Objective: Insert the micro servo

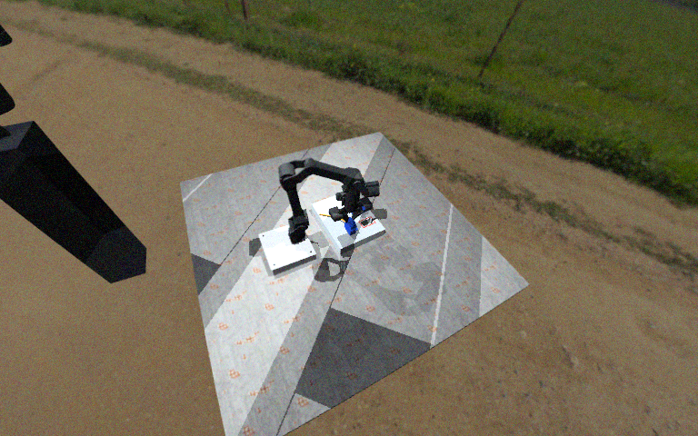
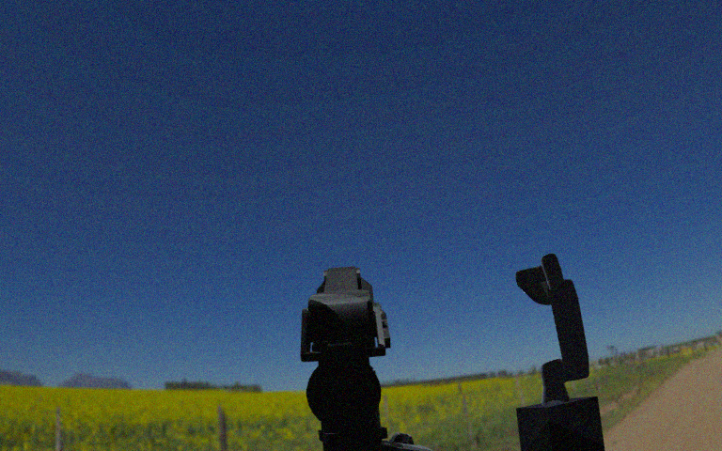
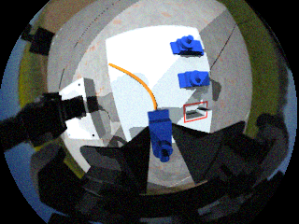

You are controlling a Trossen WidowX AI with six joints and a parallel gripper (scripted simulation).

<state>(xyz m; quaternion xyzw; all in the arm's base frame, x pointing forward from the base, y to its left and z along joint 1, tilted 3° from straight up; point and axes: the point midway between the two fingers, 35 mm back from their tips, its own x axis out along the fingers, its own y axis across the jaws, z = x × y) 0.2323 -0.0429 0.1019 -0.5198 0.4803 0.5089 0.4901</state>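
The white deck is 2 cm behind my gripper tip, 7 cm to the left of it and 8 cm below it.
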